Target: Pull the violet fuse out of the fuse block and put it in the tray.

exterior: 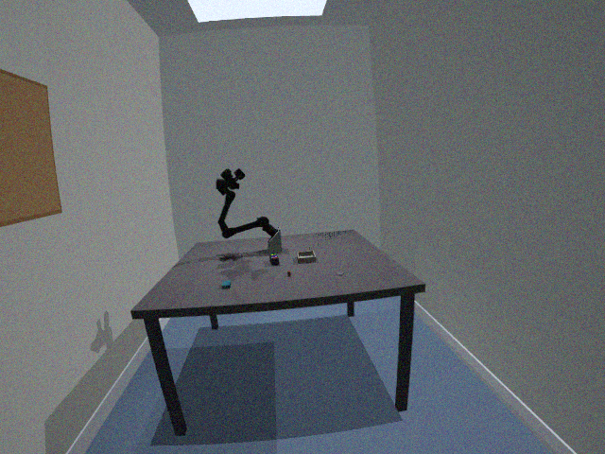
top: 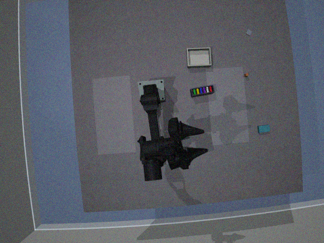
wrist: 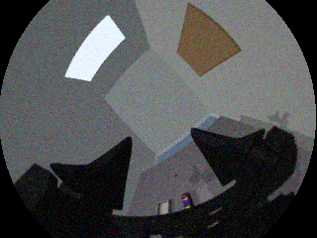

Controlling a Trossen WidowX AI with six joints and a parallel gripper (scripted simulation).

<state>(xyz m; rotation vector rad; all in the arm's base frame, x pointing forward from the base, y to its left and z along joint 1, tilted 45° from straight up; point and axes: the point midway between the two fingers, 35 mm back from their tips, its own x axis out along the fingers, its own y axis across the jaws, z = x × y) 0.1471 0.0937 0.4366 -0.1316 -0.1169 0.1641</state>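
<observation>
The violet fuse is 120 mm ahead of my gripper tip, 220 mm to the left of it and 470 mm below it. Also, from my gripper tip: orange piece: 370 mm ahead, 280 mm to the left, 490 mm below; then white tray: 120 mm ahead, 410 mm to the left, 500 mm below; then teal block: 440 mm ahead, 30 mm to the right, 490 mm below.
</observation>
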